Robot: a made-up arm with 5 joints.
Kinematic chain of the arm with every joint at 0, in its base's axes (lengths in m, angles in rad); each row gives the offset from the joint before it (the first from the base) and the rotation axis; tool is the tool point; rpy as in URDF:
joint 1: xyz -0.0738 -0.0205 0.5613 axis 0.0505 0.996 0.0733
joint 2: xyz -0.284 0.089 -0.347 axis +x
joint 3: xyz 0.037 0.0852 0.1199 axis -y
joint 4: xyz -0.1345 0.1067 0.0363 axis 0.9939 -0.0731 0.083
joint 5: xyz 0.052 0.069 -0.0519 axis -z
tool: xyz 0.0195 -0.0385 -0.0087 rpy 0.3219 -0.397 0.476
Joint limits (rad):
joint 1: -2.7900..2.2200
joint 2: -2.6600..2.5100
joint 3: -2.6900..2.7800
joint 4: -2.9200..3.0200
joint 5: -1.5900..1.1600
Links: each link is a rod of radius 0.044 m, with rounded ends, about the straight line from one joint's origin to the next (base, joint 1, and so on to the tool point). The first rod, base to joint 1, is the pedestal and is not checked.
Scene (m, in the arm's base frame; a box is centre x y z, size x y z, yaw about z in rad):
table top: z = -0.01
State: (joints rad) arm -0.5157 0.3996 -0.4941 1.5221 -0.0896
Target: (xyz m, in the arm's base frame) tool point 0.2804 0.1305 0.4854
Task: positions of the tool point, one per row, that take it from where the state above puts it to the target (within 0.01 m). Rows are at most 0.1 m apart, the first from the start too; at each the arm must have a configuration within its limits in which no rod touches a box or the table.
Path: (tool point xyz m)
1: -0.2239 0.2172 0.3294
2: -0.1577 0.2082 0.2870
3: -0.0794 0.1976 0.2626
4: 0.0060 0.1857 0.2600
5: 0.0921 0.1725 0.2818
6: 0.1713 0.1585 0.3284
7: 0.2364 0.1443 0.3977
8: 0.2804 0.1305 0.4854

